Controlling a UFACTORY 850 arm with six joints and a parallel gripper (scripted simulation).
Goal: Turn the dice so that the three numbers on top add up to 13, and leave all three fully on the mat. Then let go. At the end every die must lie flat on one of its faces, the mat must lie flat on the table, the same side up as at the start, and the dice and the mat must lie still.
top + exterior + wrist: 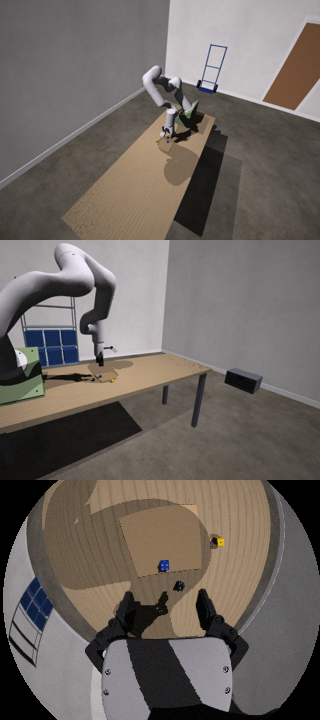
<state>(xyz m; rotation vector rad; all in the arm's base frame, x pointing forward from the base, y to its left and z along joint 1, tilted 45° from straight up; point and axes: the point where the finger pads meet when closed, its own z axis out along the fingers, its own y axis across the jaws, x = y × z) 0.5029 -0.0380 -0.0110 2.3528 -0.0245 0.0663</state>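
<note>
Right now my hand is 11 cm to the left of the yellow die, 11 cm above it and 5 cm short of it. From my hand the other things lie so: black die: 11 cm below, 6 cm behind, 3 cm to the right; blue die: 10 cm below; tan mat: 11 cm below, 5 cm ahead.
</note>
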